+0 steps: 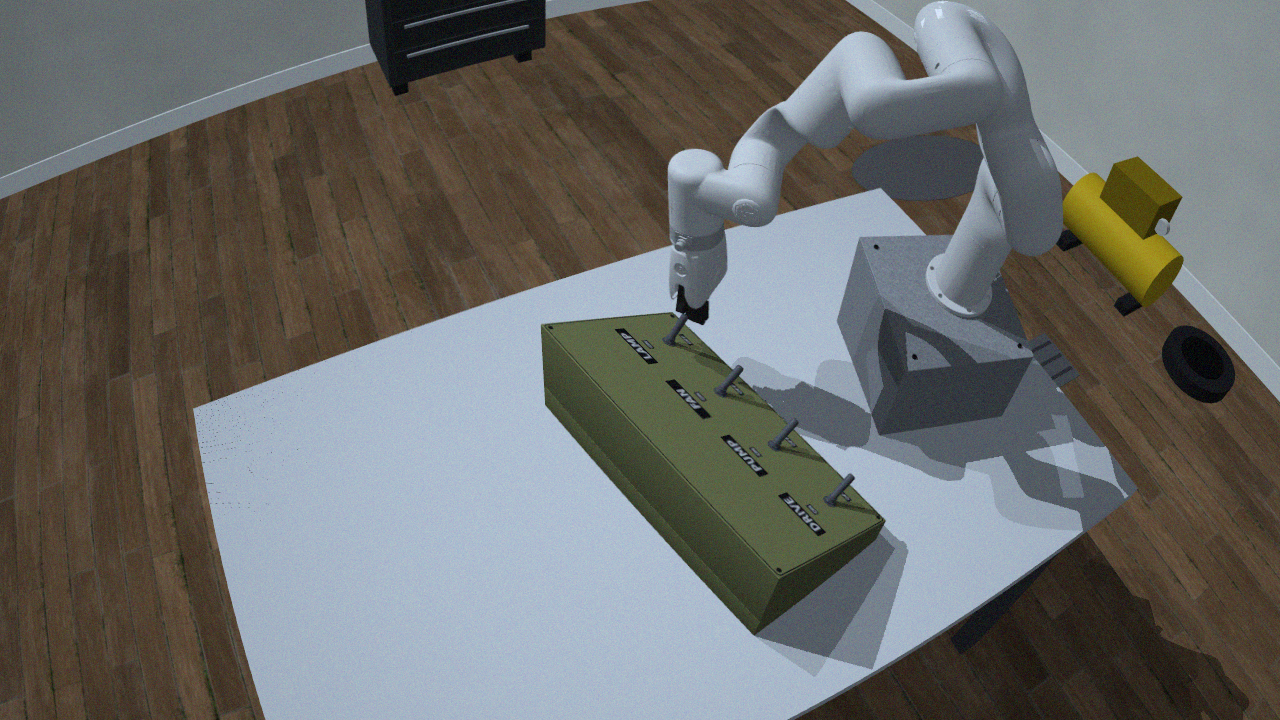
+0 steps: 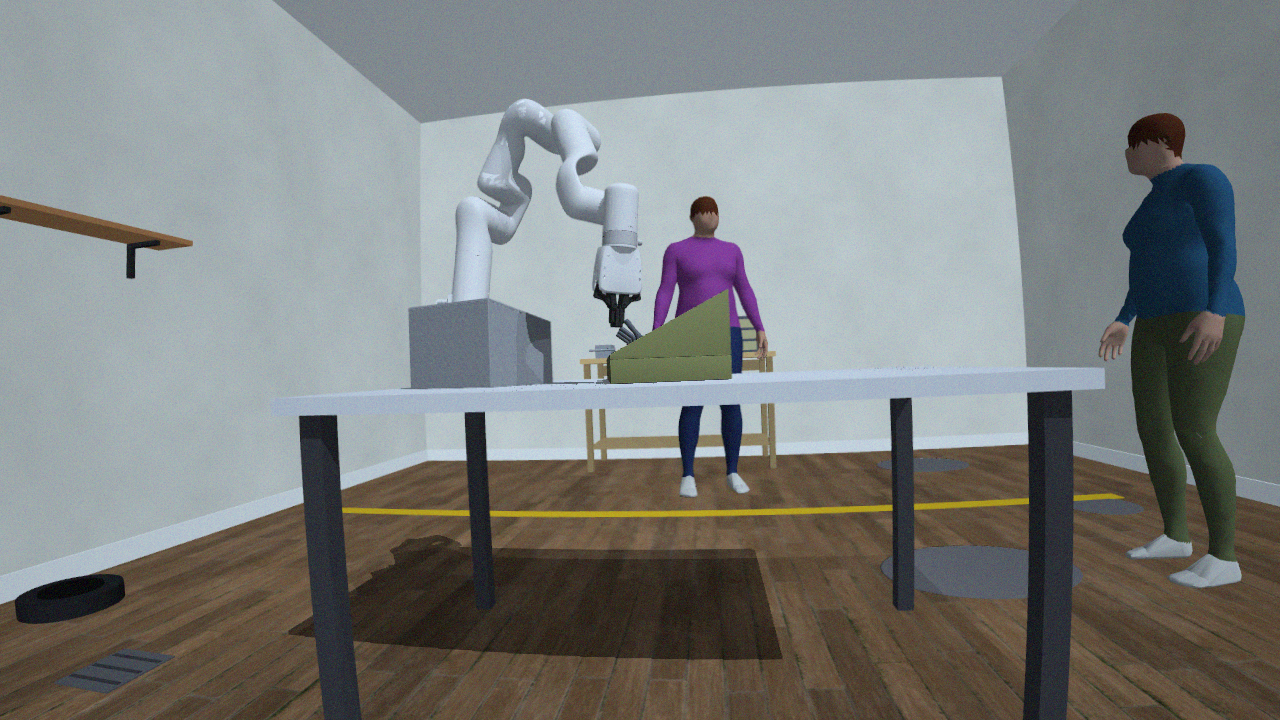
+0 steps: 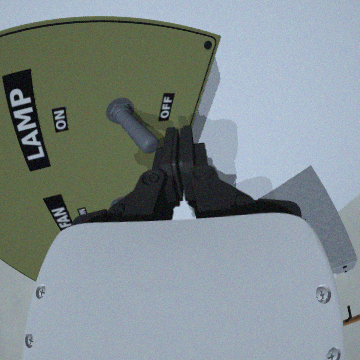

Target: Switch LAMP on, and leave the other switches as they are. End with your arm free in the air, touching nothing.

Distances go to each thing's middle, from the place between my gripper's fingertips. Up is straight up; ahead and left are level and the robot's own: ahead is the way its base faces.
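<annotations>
The lamp lever (image 3: 143, 137) is 30 mm ahead of my hand, and then there's the sloped switch box (image 1: 754, 520), which is 40 mm below my hand, 180 mm to the left of it and 110 mm ahead of it.
</annotations>
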